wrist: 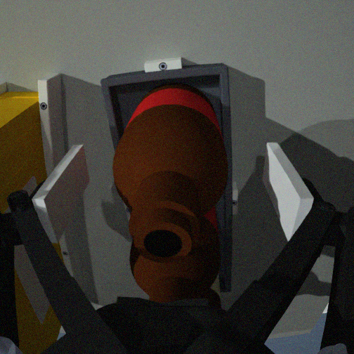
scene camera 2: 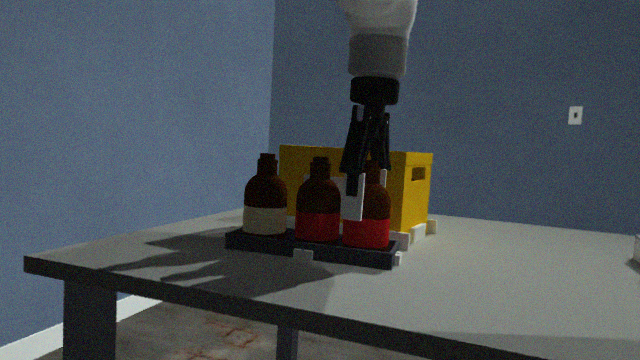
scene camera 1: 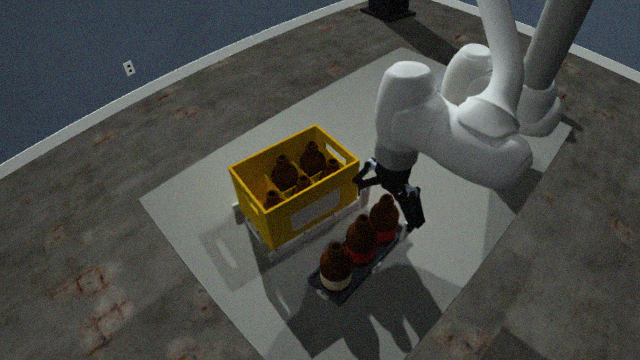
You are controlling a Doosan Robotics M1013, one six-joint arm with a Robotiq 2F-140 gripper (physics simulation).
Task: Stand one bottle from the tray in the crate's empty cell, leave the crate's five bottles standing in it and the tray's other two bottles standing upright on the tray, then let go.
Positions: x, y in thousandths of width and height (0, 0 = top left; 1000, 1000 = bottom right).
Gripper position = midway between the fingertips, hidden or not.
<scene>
My gripper shows in the wrist view (493, 456), in scene camera 2 (568, 593) and in scene camera 1 (599, 615). A red-labelled bottle shows in the wrist view (532, 787), in scene camera 2 (496, 610) and in scene camera 1 (565, 657). A red-labelled brown bottle shows in the wrist view (482, 473), in scene camera 2 (582, 649) and in scene camera 1 (601, 599).
</scene>
